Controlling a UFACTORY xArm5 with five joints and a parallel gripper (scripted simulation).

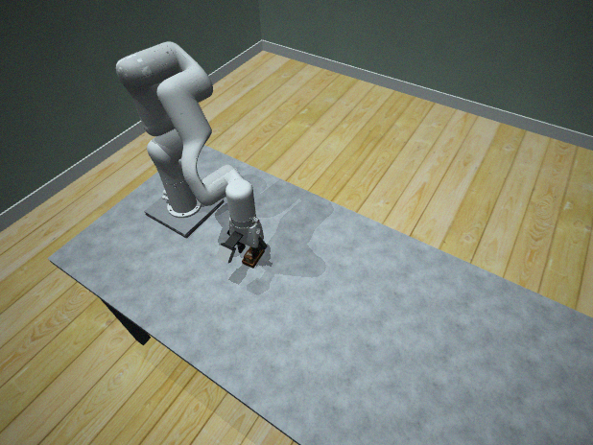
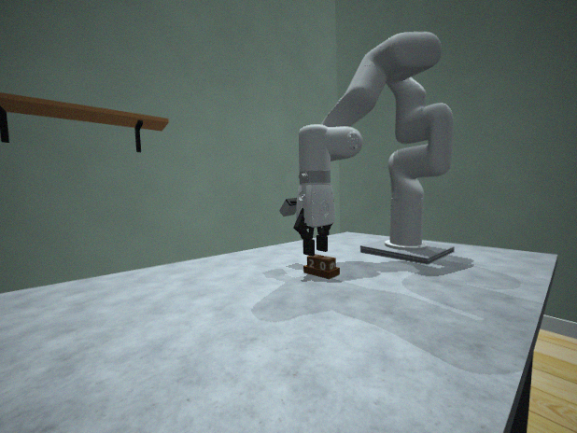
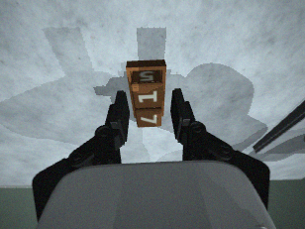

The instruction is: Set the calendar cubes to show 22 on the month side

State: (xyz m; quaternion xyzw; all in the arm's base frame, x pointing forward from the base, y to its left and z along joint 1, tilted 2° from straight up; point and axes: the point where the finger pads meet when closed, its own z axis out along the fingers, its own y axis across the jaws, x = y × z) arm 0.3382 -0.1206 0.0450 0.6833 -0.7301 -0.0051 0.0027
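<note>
My hand is 40 mm above the date cube. Also, from my hand: brown calendar tray (20 mm to the left, 60 mm below).
</note>
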